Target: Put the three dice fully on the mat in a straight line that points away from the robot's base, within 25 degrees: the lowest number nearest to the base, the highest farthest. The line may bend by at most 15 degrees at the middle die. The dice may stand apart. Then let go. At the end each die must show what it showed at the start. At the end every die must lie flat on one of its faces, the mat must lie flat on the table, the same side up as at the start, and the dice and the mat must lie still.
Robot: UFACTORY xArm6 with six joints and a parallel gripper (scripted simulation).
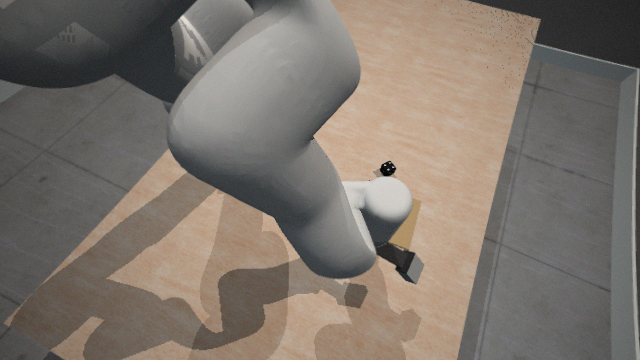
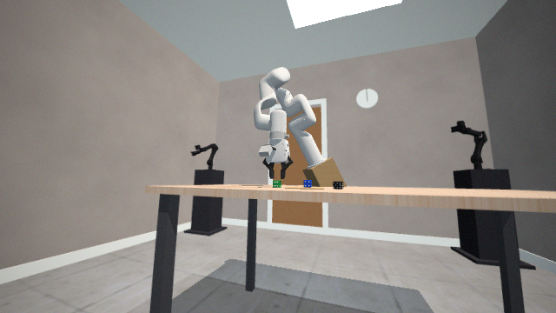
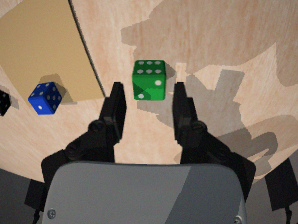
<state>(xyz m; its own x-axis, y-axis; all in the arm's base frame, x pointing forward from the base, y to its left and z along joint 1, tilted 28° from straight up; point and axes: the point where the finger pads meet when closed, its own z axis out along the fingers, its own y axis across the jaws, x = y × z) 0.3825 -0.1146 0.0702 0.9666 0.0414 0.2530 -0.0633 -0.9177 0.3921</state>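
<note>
The green die lies 40 mm below my hand. Also, from my hand: tan mat: 130 mm to the left, 50 mm below, 40 mm ahead; then black die: 250 mm to the left, 40 mm below, 10 mm behind; then blue die: 130 mm to the left, 40 mm below, 10 mm behind.
</note>
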